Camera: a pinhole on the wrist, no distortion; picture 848 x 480 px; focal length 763.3 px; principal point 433.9 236.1 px. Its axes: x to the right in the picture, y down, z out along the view. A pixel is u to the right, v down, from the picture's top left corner.
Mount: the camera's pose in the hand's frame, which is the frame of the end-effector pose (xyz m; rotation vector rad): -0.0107 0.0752 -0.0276 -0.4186 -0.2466 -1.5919
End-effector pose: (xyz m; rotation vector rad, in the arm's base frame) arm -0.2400 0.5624 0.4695 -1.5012 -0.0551 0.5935
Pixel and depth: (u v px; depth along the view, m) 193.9 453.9 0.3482
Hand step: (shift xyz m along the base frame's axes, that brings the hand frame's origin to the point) -0.0824 0.2530 -0.3108
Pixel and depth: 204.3 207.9 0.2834
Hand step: -0.1543 0.1728 -0.2384
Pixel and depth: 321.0 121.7 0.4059
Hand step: -0.2450 0.2724 -0.2428
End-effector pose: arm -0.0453 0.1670 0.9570 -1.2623 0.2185 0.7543
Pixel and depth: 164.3 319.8 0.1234
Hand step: -0.1044 0.0836 -0.1165
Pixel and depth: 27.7 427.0 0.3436
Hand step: -0.1940 0.2690 -0.2919
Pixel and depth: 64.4 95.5 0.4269
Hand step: -0.3697 0.2905 -0.2349
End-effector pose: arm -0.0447 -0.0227 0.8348 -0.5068 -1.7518 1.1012
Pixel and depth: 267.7 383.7 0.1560
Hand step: -0.1260 0.0689 -0.1350
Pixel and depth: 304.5 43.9 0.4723
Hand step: -0.3518 -0.0481 -0.3795
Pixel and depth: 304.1 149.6 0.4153
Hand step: -0.3269 0.0055 -0.3087
